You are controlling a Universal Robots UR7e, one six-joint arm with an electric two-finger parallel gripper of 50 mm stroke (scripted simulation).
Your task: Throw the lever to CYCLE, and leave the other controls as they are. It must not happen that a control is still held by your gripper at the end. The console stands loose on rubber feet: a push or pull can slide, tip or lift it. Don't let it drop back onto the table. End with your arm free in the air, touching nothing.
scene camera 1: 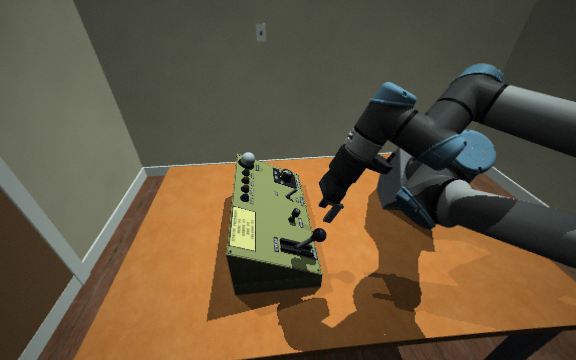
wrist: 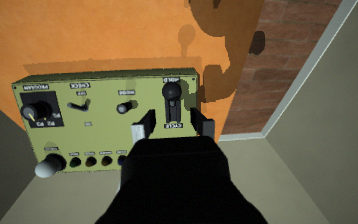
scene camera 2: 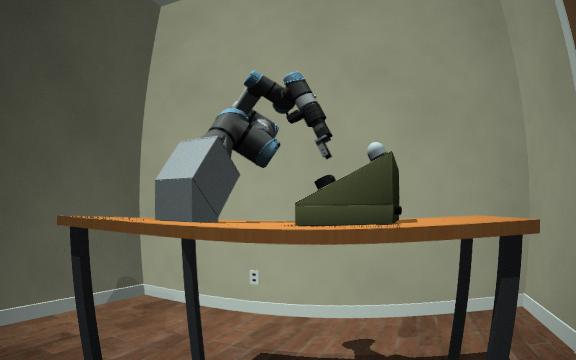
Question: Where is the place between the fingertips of my gripper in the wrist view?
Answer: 173,115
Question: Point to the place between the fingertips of my gripper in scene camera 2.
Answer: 327,157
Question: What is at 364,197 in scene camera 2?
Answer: An olive console.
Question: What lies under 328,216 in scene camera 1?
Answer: My gripper.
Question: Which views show the olive console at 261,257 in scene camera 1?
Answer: Scene camera 1, the wrist view and scene camera 2: all of them.
